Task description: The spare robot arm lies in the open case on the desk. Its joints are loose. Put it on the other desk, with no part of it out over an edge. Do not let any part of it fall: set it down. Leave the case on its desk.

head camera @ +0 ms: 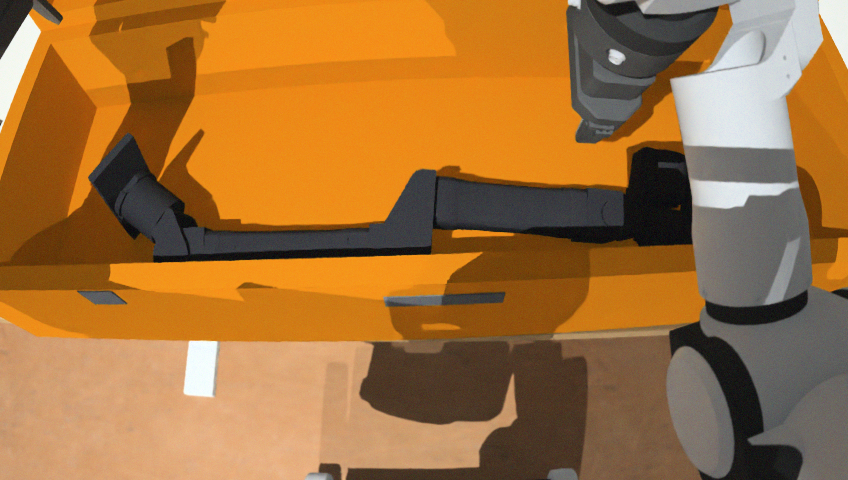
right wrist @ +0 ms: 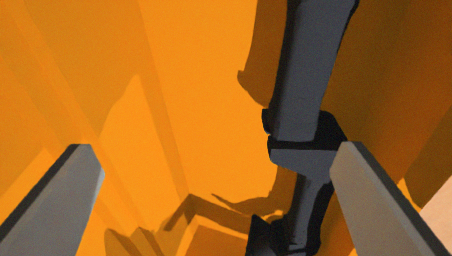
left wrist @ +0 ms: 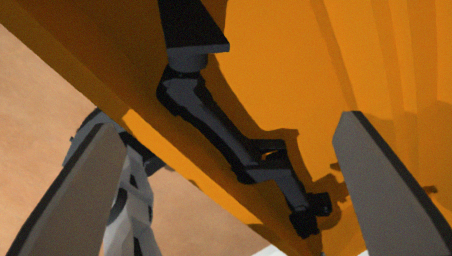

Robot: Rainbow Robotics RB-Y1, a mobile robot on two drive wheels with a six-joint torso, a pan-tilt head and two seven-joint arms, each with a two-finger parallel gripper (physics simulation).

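Places are measured from the robot's base along level axes (x ahead, y left, z up), in millimetres.
Pixels of known places: left gripper, fingertip midpoint: (head camera: 23,68) (left wrist: 226,132); right gripper, fingertip midpoint: (head camera: 582,83) (right wrist: 216,158) (left wrist: 347,248).
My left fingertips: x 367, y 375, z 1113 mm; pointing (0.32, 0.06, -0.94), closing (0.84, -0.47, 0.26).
Note:
Ahead of a thing's pixels: the offset from my left fingertips to its top centre. "pt": to the spot under its first point. Level surfaces: height alone.
The dark grey spare arm (head camera: 315,239) (left wrist: 210,117) (right wrist: 302,70) lies bent along the near wall inside the orange case (head camera: 297,312) (right wrist: 205,100). Its flat-ended base @[pt dz -189, dx +9, dy -7 mm] (head camera: 116,166) tilts up at the left in the head view; its black far end @[pt dz -295, dx +13, dy -646 mm] (head camera: 657,196) is partly hidden behind my right arm. My left gripper (left wrist: 226,132) is open above the base end, with both fingers apart from the spare arm. My right gripper (head camera: 595,133) (right wrist: 216,158) is open and empty above the case, beyond the spare arm. The other desk does not show.
The case's near wall, with a grey latch strip @[pt dz -243, dx -131, dy -378 mm] (head camera: 445,299), stands between the spare arm and the brown floor @[dz -1112 mm] (head camera: 267,416). A white block (head camera: 201,368) shows beside that wall. My right arm (head camera: 743,237) crosses the wall at the right.

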